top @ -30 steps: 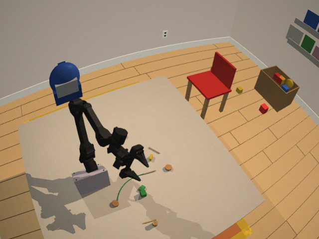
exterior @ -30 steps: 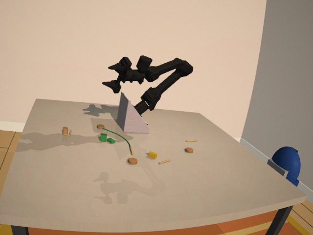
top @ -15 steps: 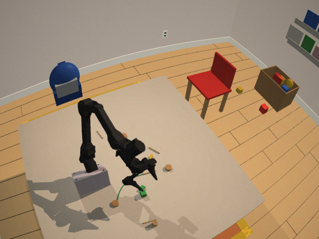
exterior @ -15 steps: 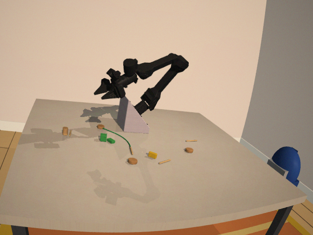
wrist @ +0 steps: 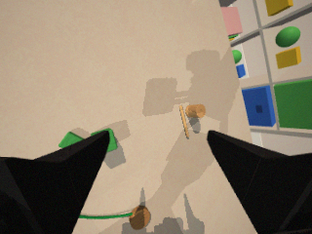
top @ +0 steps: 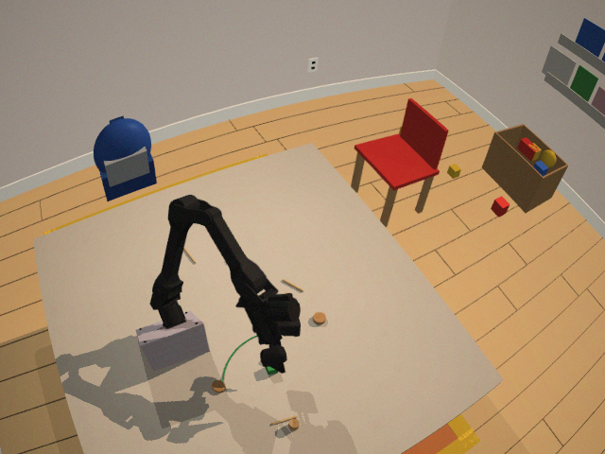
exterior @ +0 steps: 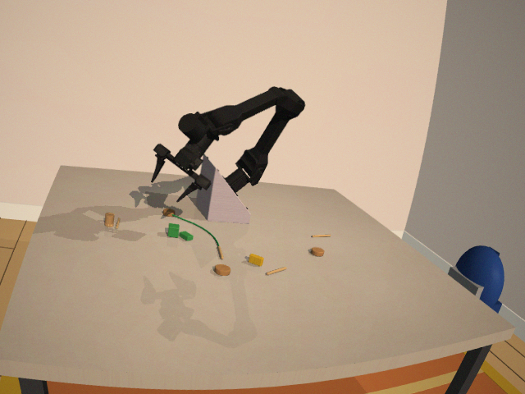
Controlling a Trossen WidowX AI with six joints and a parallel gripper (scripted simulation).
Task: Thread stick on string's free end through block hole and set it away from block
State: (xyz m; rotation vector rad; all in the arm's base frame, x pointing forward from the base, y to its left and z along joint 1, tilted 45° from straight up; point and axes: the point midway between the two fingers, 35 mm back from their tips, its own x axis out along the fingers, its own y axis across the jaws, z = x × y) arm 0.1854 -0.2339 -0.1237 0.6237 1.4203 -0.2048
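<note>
My gripper tip is now 12 cm above the green block, 8 cm to the right of it and 1 cm short of it. Round my gripper tip: thin wooden stick: 15 cm to the left, 13 cm below, 10 cm ahead; round wooden button: 17 cm behind, 12 cm below, 7 cm to the left; wooden cylinder: 15 cm to the right, 11 cm below, 6 cm behind.
</note>
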